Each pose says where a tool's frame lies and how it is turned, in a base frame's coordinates. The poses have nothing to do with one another.
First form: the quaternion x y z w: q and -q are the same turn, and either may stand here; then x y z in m.
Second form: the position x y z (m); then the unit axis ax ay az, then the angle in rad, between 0 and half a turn. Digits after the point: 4 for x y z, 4 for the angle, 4 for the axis.
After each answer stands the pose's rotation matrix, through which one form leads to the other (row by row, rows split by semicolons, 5 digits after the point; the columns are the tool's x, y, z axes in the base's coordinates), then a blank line. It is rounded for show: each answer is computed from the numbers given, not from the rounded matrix.
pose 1, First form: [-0.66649, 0.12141, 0.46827, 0.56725, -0.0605, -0.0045, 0.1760]
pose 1, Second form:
[-0.0605, -0.0045, 0.1760, -0.8093, 0.1474, 0.5686, 1.9353]
0.53197 -0.69309 -0.48646; 0.36942 -0.32697 0.86984; -0.76194 -0.64243 0.08210

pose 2, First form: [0.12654, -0.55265, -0.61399, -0.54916, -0.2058, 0.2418, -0.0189]
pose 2, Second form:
[-0.2058, 0.2418, -0.0189, -0.1514, 0.6613, 0.7347, 1.9789]
-0.36482 -0.81423 0.45160; 0.53450 0.21400 0.81763; -0.76238 0.53966 0.35713

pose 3, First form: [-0.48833, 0.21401, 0.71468, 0.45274, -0.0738, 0.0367, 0.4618]
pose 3, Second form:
[-0.0738, 0.0367, 0.4618, -0.5477, 0.2400, 0.8015, 2.2019]
-0.11313 -0.85614 -0.50421; 0.43811 -0.49846 0.74806; -0.89177 -0.13627 0.43147

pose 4, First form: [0.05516, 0.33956, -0.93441, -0.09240, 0.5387, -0.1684, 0.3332]
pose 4, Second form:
[0.5387, -0.1684, 0.3332, -0.0554, -0.3410, 0.9384, 2.9565]
-0.97684 -0.13522 -0.16583; 0.21014 -0.75232 -0.62438; -0.04033 -0.64477 0.76331

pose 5, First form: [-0.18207, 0.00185, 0.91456, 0.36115, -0.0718, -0.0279, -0.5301]
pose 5, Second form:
[-0.0718, -0.0279, -0.5301, -0.1952, 0.0020, 0.9808, 2.4026]
-0.67284 -0.66126 -0.33169; 0.65991 -0.73914 0.13489; -0.33436 -0.12813 0.93369

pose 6, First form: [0.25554, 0.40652, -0.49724, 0.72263, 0.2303, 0.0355, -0.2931]
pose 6, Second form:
[0.2303, 0.0355, -0.2931, 0.3697, 0.5881, -0.7193, 1.5264]
0.17499 0.92640 0.33340; -0.51088 0.37490 -0.77360; -0.84166 -0.03495 0.53888

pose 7, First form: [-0.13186, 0.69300, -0.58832, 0.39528, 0.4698, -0.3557, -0.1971]
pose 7, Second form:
[0.4698, -0.3557, -0.1971, -0.1436, 0.7544, -0.6405, 2.3288]
-0.65273 0.28234 0.70301; -0.64786 0.27299 -0.71117; -0.39271 -0.91965 0.00473

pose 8, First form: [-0.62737, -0.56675, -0.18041, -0.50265, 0.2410, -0.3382, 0.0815]
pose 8, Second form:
[0.2410, -0.3382, 0.0815, 0.7257, 0.6556, 0.2087, 2.0883]
0.29250 0.52976 0.79612; 0.89249 0.14772 -0.42620; -0.34338 0.83519 -0.42959

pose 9, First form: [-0.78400, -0.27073, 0.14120, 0.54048, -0.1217, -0.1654, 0.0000]
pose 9, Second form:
[-0.1217, -0.1654, 0.0000, -0.9318, -0.3218, 0.1678, 1.9996]
0.81354 0.27187 -0.51405; 0.57713 -0.26918 0.77101; 0.07125 -0.92392 -0.37589

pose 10, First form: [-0.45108, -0.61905, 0.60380, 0.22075, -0.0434, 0.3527, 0.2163]
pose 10, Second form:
[-0.0434, 0.3527, 0.2163, -0.4625, -0.6347, 0.6191, 2.6964]
-0.49559 0.29190 -0.81803; 0.82506 -0.13609 -0.54841; -0.27141 -0.94672 -0.17339

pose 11, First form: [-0.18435, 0.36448, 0.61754, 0.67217, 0.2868, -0.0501, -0.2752]
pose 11, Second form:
[0.2868, -0.0501, -0.2752, -0.2490, 0.4923, 0.8341, 1.6673]
-0.02840 -0.96457 0.26230; 0.69580 0.16932 0.69799; -0.71767 0.20233 0.66634

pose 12, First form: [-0.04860, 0.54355, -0.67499, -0.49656, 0.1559, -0.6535, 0.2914]
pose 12, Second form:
[0.1559, -0.6535, 0.2914, 0.0560, -0.6262, 0.7776, 2.1023]
-0.50213 -0.72318 -0.47421; 0.61752 0.08405 -0.78205; 0.60542 -0.68552 0.40438

